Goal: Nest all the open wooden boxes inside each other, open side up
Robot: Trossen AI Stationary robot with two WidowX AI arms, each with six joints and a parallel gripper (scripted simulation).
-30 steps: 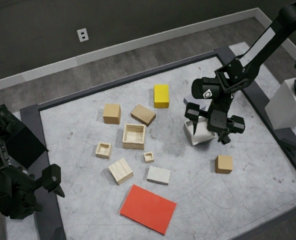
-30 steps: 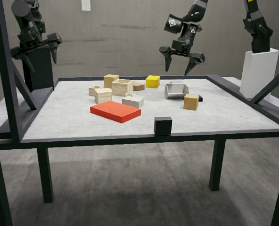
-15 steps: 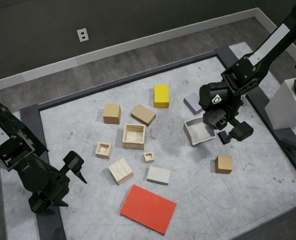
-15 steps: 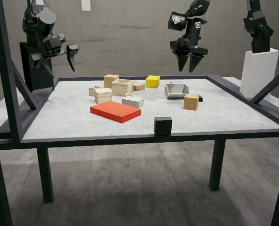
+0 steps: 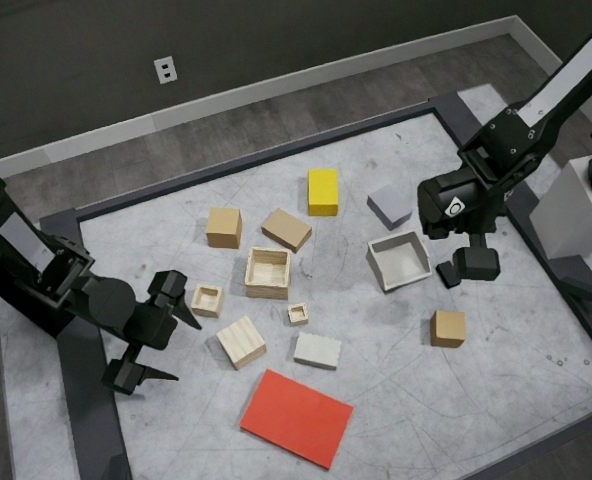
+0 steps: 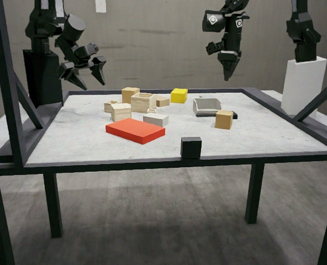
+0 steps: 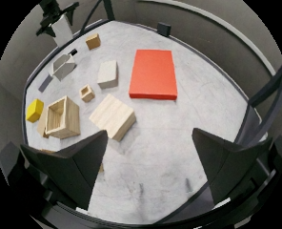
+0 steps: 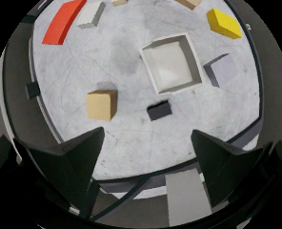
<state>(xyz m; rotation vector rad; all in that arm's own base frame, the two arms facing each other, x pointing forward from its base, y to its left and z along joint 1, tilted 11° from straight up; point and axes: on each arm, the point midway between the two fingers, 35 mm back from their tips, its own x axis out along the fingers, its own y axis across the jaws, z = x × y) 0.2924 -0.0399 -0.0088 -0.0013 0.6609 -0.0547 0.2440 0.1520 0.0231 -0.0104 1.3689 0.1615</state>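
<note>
The white block is 230 mm to the right of my left hand and 130 mm below it. From my left hand the other things lie so: red slab 170 mm to the right, 140 mm below, 110 mm behind; then tan block 250 mm ahead, 210 mm to the right, 130 mm below; then white tray 410 mm to the right, 140 mm ahead, 120 mm below.
</note>
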